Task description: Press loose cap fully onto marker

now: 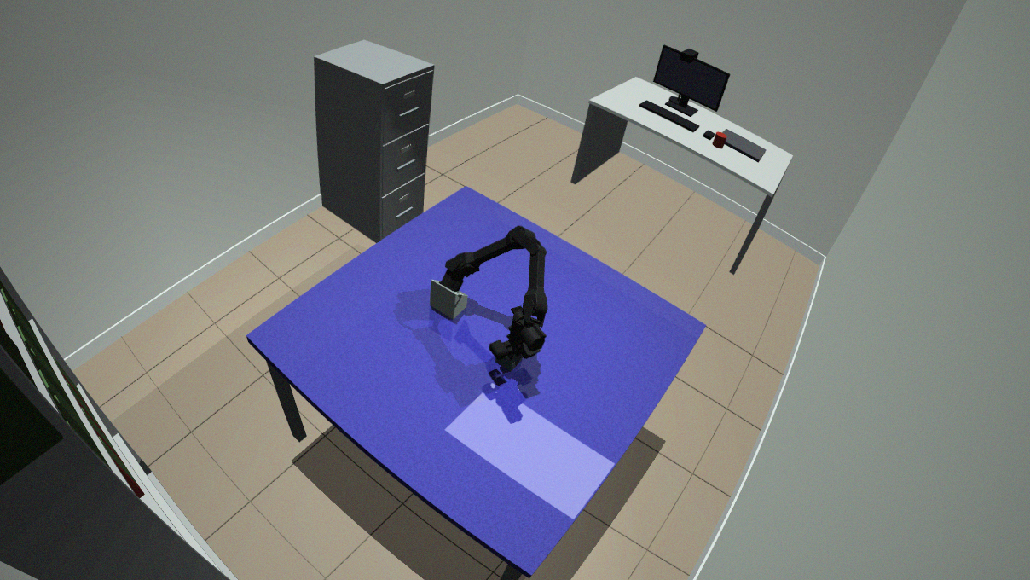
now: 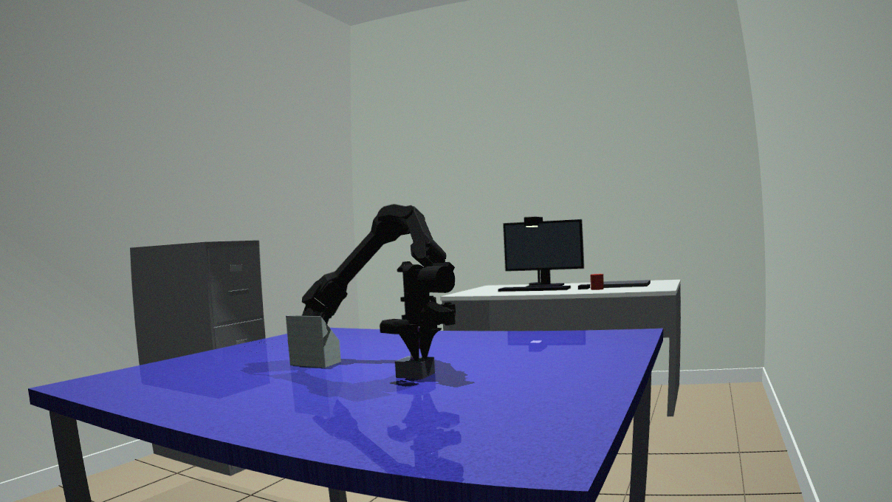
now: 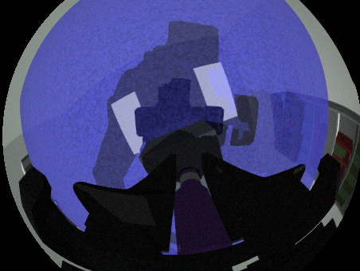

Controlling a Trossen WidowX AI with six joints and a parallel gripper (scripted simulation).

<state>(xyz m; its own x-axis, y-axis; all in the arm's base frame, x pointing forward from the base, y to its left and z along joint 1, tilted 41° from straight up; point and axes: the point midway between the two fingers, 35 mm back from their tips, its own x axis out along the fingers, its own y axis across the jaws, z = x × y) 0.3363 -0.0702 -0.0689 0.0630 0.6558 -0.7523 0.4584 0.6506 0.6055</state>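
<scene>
My gripper tip is 50 mm below the magenta marker cap, 20 mm past it and 10 mm to the right of it. Round my gripper tip: dark grey holder block: 20 mm below, 20 mm behind, 10 mm to the left.
</scene>
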